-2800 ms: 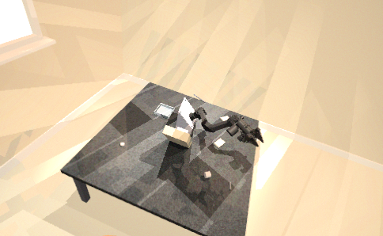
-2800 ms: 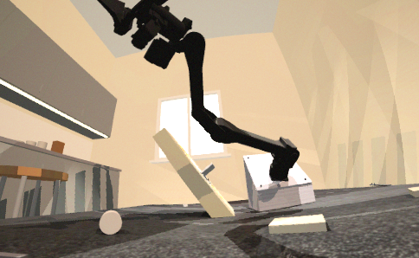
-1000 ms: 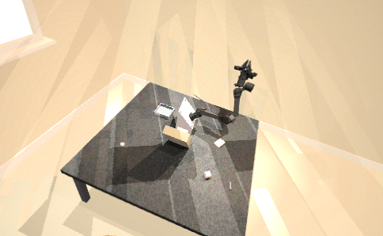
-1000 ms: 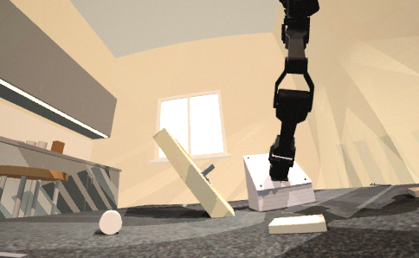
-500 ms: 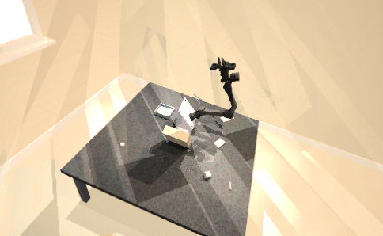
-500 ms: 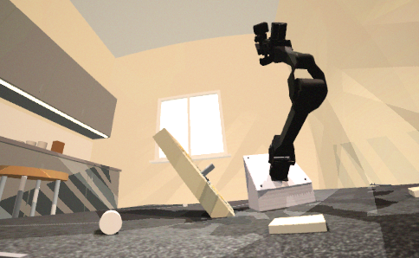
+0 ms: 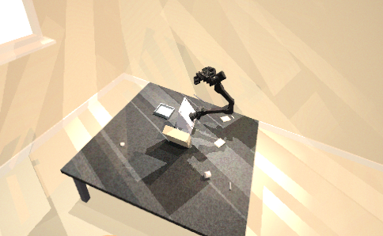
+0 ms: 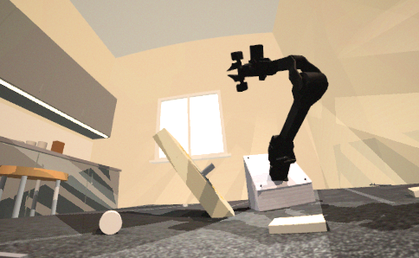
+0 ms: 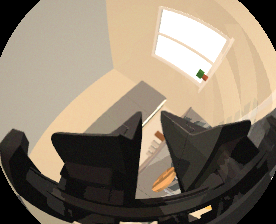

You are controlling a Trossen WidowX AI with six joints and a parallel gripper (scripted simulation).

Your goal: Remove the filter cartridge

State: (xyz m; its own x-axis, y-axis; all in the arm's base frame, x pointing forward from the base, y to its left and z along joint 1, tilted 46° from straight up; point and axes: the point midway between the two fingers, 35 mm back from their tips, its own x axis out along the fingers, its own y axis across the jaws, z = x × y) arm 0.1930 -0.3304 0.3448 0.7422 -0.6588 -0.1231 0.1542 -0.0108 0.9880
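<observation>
Now: the round filter cartridge 400 mm below my gripper tip, 230 mm ahead of it and 20 mm to the left of it. Round my gripper tip: tan service panel (470 mm below, 190 mm ahead, 20 mm to the left); grey tray (630 mm below, 280 mm to the right, 180 mm behind); thin stick (630 mm below, 510 mm to the left, 300 mm ahead).
</observation>
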